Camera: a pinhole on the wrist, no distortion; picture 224 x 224 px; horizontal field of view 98.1 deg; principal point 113.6 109.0 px. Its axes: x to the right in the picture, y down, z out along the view. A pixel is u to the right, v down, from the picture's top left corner.
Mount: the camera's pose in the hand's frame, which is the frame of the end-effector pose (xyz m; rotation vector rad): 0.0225 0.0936 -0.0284 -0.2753 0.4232 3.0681
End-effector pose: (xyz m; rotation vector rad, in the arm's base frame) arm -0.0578 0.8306 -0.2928 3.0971 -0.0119 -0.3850
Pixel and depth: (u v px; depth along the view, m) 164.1 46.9 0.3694
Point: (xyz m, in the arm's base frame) -0.3244 0.4060 -0.4484
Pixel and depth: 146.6 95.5 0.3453
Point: -0.2683 0.5926 -0.5082
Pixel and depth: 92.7 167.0 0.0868
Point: -0.0530 0.7618 -0.3658
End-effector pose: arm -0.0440 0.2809 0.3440 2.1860 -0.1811 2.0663
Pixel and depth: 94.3 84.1 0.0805
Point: -0.0217 0.1399 0.3686
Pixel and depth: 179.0 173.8 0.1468
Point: 0.0601 0.2206 0.2329
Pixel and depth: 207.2 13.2 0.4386
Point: 0.0140 -0.3761 -0.1031
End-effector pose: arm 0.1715 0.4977 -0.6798 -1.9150 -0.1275 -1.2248
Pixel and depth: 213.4 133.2 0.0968
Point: 0.2073 0.5017 -0.8197
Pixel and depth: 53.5 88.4 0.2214
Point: 0.4671 0.4633 -0.7335
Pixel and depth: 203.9 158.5 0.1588
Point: 0.2032 0.5910 -0.8569
